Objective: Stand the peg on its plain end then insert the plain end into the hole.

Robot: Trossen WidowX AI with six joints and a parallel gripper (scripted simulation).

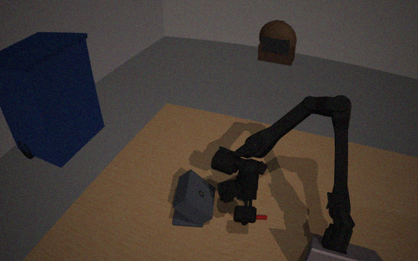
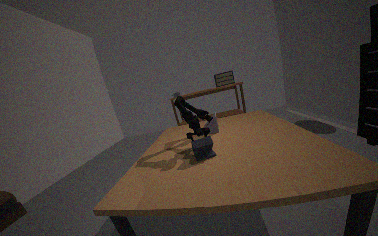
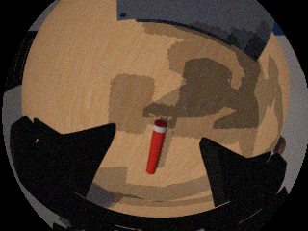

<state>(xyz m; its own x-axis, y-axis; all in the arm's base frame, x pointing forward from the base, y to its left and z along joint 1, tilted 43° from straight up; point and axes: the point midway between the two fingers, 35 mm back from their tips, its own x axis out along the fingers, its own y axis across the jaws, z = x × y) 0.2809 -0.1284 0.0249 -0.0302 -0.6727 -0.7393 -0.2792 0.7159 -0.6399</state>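
Right now my gripper tip is 20 mm above the red peg and 10 mm past it. Round my gripper tip: grey sloped panel (150 mm ahead, 50 mm above, 30 mm to the left).
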